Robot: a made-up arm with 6 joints.
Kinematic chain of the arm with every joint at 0, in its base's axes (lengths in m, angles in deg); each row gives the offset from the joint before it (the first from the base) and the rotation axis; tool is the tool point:
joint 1: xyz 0 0 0.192 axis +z
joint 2: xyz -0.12 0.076 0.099 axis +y
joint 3: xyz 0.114 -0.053 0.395 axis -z
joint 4: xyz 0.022 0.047 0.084 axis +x
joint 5: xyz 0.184 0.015 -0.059 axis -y
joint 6: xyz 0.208 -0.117 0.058 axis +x
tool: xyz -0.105 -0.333 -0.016
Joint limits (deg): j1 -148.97..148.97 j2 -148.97..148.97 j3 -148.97..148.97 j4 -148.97..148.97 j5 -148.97..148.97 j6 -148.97..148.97
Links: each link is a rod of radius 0.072 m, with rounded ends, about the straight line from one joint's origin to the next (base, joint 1, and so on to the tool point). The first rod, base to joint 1, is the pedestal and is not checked.
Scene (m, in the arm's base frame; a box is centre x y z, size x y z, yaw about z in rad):
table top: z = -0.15
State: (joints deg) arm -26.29 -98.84 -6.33 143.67 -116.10 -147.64
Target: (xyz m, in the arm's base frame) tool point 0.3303 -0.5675 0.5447
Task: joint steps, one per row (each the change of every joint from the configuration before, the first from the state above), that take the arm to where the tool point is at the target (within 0.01 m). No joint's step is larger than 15 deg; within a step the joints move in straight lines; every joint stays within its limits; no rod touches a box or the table.
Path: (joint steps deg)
1: -3.15 14.36 2.22 0.66 7.27 3.88
2: -3.16 14.35 2.22 0.66 7.27 3.89
3: -3.15 14.36 2.23 0.67 7.27 3.88
4: -3.15 14.35 2.22 0.66 7.27 3.88
5: -3.16 14.36 2.22 0.66 7.27 3.88
6: -3.15 14.35 2.22 0.67 7.27 3.89
7: -3.15 14.36 2.23 0.66 7.27 3.88
8: -3.15 14.35 2.22 0.66 7.27 3.88

